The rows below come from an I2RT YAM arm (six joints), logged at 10 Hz.
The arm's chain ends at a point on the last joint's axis. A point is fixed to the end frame.
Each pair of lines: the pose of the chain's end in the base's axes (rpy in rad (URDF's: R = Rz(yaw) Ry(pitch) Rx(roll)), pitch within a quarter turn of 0, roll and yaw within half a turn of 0; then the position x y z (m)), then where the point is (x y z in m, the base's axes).
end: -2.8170, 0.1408, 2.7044, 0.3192, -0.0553, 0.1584
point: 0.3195 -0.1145 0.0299
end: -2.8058, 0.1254, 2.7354, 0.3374, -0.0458, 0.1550
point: 0.3370 -0.1055 0.0267
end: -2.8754, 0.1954, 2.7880, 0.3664, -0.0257, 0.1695
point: 0.3813 -0.0800 0.0397
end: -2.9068, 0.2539, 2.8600, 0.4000, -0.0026, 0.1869
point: 0.4275 -0.0538 0.0579
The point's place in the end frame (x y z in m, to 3 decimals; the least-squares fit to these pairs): -0.007 -0.009 0.141
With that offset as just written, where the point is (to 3 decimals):
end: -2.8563, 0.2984, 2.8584, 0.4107, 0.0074, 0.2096
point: 0.441 -0.052 0.085
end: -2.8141, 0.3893, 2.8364, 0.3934, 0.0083, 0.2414
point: 0.431 -0.060 0.123
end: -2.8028, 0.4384, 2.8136, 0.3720, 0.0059, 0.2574
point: 0.412 -0.066 0.143
